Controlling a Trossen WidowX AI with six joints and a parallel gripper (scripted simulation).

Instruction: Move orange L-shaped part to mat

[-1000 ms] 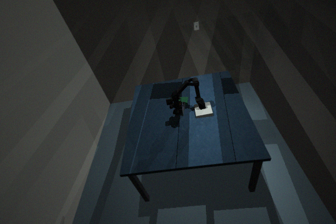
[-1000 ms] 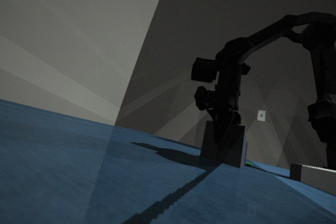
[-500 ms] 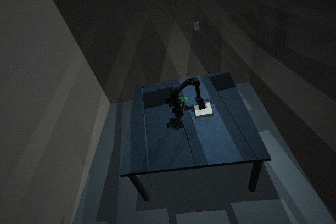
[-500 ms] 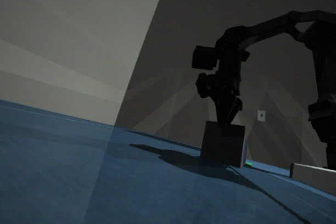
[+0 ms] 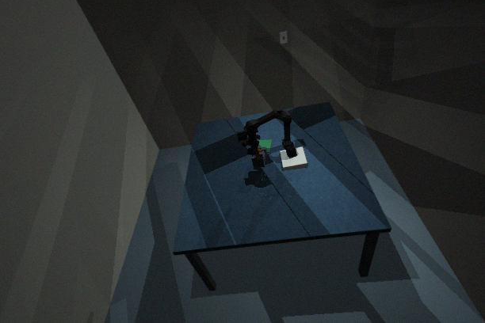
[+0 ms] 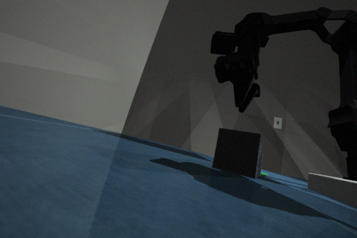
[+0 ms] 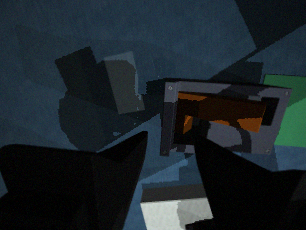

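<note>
The orange L-shaped part lies 100 mm below my gripper tip, 40 mm to the right of it and 30 mm behind it. Also, from my gripper tip: green mat (200 mm to the right, 160 mm below, 100 mm behind).
</note>
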